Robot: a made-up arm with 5 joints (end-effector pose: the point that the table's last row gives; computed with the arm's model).
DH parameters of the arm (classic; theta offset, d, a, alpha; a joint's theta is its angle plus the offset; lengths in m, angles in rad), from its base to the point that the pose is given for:
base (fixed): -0.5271 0 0.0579 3.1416
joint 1: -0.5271 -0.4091 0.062 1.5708
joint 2: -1.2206 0 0.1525 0
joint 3: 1.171 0 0.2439 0
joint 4: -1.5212 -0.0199 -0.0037 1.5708
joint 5: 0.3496 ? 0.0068 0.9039
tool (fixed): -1.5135 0.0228 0 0
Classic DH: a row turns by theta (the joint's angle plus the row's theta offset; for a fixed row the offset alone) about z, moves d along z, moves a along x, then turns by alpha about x.
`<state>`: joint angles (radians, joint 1 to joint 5).
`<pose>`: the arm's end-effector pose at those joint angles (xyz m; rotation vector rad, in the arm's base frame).
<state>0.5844 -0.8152 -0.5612 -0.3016 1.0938</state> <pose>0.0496 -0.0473 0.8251 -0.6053 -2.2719 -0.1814</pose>
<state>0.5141 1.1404 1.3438 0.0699 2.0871</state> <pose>0.0462 -0.0291 0.2383 0.5143 1.6147 0.6632</pose>
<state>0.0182 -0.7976 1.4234 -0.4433 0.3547</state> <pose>0.2919 -0.0627 0.4193 0.7783 -0.4827 -0.3240</pose>
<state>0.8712 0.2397 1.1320 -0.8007 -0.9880</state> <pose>0.1726 -0.2343 0.2702 1.7847 -0.9608 -1.8202</pose>
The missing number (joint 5, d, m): -0.0543
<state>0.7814 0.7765 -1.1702 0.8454 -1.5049</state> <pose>0.3450 -0.3688 0.5461 2.3398 -1.1189 -1.7448</pose>
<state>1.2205 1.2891 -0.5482 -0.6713 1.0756</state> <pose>0.1873 -0.4508 0.2553 -0.2602 -0.5960 -1.1779</pose>
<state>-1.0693 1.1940 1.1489 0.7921 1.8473</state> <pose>0.0597 -0.0196 0.2231 -1.0223 2.4503 1.2171</pose>
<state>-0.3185 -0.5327 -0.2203 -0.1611 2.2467</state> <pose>0.2674 0.0414 0.7662 -0.9269 -1.5618 0.1270</pose>
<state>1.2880 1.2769 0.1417 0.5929 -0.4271</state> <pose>0.0823 -0.2775 0.1245 1.2252 0.7001 -2.7585</pose>
